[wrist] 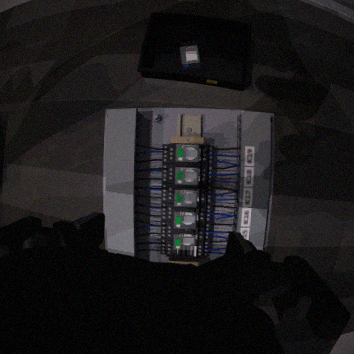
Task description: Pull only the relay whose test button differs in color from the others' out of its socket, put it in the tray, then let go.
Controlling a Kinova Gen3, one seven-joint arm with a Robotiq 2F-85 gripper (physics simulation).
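Frame: origin at the arm's base, x ahead, y left, z up, level; metres.
Seen in the pictures: gripper, between the fingertips: [163,237].
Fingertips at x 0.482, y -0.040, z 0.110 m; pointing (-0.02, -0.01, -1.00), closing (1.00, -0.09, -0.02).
A point is followed by its place in that frame.
A relay [190,54] @(x 0.490, y 0.175, z -0.066 m) with a pale square top and a small blue spot at its lower edge lies inside the black tray [167,78] @(x 0.455, y 0.140, z -0.083 m) at the top of the wrist view. Several relays stand in a column in their sockets on the panel; the top one [188,153] @(x 0.493, y 0.021, z -0.022 m), the middle one [186,198] @(x 0.492, y -0.034, z -0.022 m) and the lowest one [185,242] @(x 0.494, y -0.091, z -0.022 m) each show a green button at the left, as do the others. My gripper [163,237] @(x 0.482, y -0.040, z 0.110 m) is open, with its fingertips wide apart at the lower left and lower right. It holds nothing and hangs above the panel's lower part.
The grey panel [120,175] @(x 0.400, y -0.012, z -0.047 m) has raised ducts on both sides, with black and blue wires running to the sockets. White labels [249,156] @(x 0.574, y 0.022, z -0.047 m) line the right duct. A rail [191,122] @(x 0.494, y 0.070, z -0.086 m) shows above the top relay. The tray lies beyond the panel's far edge, with a yellow mark [212,81] @(x 0.524, y 0.132, z -0.072 m) on its wall.
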